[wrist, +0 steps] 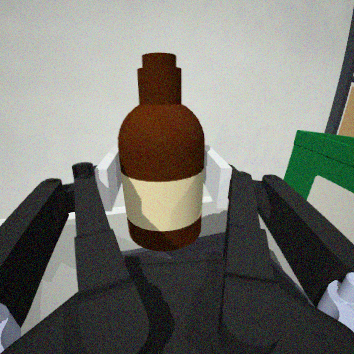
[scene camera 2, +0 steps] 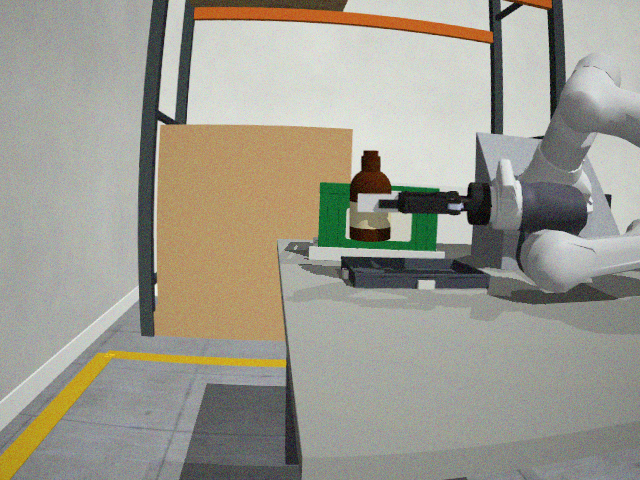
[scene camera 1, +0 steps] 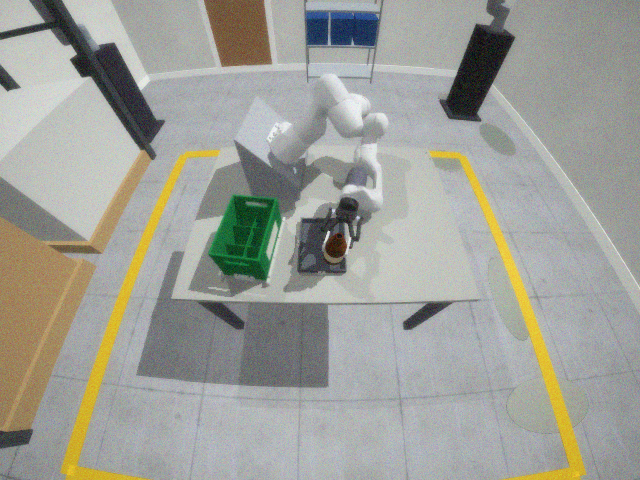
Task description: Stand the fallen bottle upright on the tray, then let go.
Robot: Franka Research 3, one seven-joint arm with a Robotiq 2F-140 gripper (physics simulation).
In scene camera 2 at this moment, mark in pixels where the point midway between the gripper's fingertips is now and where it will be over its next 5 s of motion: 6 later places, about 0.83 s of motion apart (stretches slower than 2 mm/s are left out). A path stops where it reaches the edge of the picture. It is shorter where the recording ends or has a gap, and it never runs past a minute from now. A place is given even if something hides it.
My gripper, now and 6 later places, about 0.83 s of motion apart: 360,200; 369,207; 384,198; 381,194; 378,201; 376,201; 373,203
